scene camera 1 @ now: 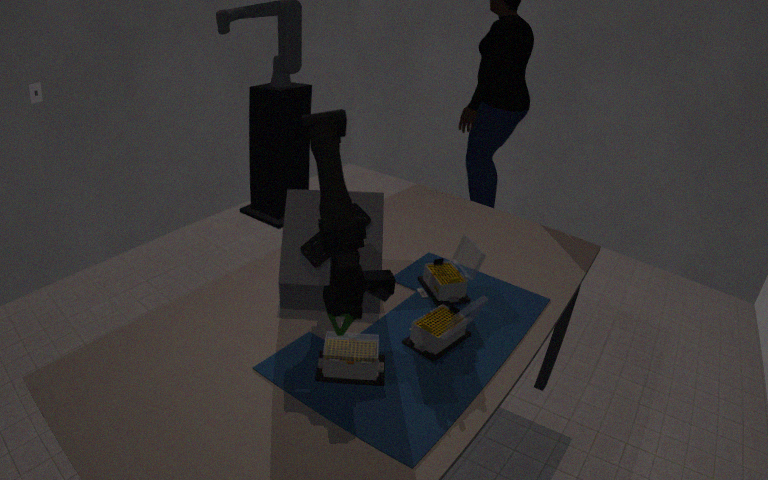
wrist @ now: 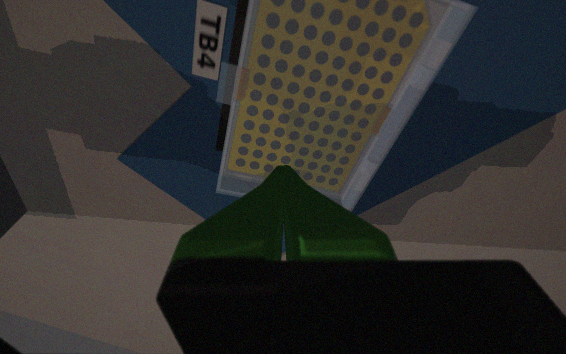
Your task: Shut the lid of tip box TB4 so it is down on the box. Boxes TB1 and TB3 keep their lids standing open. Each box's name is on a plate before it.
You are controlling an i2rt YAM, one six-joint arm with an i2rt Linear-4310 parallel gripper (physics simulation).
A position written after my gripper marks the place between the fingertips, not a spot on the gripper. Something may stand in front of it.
In view: my gripper (scene camera 1: 340, 335) and a clear lid (scene camera 1: 351, 347).
My gripper shows as well in the wrist view (wrist: 283, 176).
